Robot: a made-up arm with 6 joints. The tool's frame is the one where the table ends.
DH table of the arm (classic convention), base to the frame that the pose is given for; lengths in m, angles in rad. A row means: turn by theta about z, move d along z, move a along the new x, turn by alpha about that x. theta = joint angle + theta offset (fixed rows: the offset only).
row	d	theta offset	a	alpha
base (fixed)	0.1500	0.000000	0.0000	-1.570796
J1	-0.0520	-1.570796	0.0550	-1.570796
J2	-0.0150	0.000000	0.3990	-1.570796
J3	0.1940	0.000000	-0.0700	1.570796
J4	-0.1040	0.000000	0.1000	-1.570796
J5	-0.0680	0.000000	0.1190	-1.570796
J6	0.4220	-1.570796	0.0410	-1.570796
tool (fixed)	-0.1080	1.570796	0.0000	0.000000
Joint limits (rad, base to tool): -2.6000..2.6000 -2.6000..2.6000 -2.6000..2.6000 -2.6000..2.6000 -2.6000..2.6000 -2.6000..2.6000
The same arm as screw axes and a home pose.
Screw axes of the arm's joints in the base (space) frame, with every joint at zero. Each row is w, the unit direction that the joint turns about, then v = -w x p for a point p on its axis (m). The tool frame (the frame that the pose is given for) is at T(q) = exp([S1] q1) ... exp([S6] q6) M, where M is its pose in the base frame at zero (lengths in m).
S1: w 0 1 0 v -0.15 0 0
S2: w 1 0 0 v 0 0.205 0.052
S3: w 0 -1 0 v 0.604 0 0.015
S4: w 1 0 0 v 0 0.534 0.246
S5: w 0 -1 0 v 0.634 0 0.119
S6: w -1 0 0 v 0 -0.753 -0.178
M =
1 -0.000001 0 -0.541
0.000001 1 0 -0.219
0 0 1 0.645
0 0 0 1
Joint limits (rad, base to tool): -2.6..2.6 -2.6..2.6 -2.6..2.6 -2.6..2.6 -2.6..2.6 -2.6..2.6

